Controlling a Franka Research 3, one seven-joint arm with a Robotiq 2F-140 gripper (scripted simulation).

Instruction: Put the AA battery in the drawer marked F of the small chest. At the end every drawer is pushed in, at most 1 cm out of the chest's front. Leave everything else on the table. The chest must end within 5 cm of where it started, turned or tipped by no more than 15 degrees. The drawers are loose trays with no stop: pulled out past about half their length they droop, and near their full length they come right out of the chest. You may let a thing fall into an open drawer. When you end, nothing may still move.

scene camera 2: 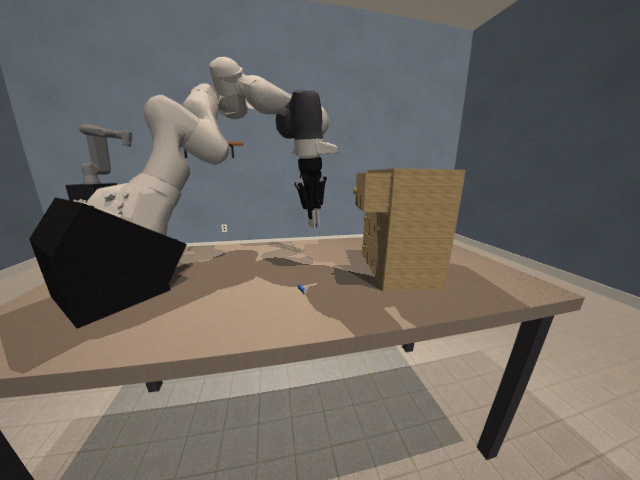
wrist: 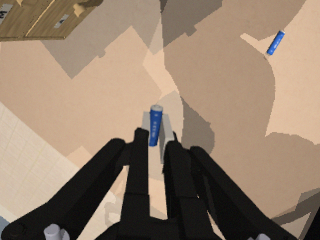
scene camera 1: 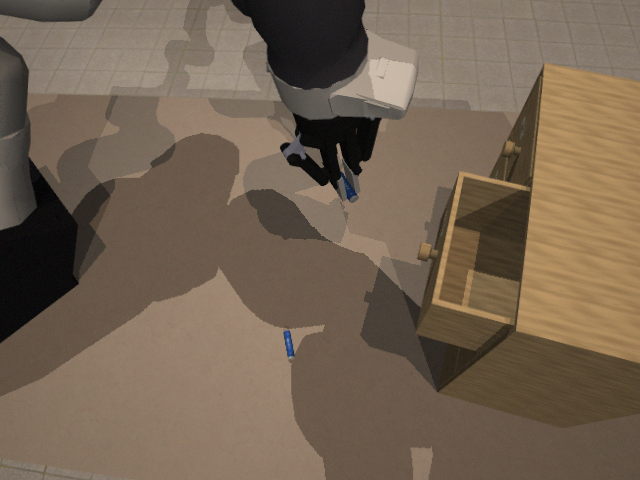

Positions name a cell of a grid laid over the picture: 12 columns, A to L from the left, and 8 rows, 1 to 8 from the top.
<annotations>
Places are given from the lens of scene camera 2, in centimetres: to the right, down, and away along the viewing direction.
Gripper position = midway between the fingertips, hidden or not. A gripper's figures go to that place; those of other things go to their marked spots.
my gripper (scene camera 2: F4): -2, -5, 80
wooden chest (scene camera 2: H4): 27, -9, 56
drawer (scene camera 2: H4): 14, -13, 56
</annotations>
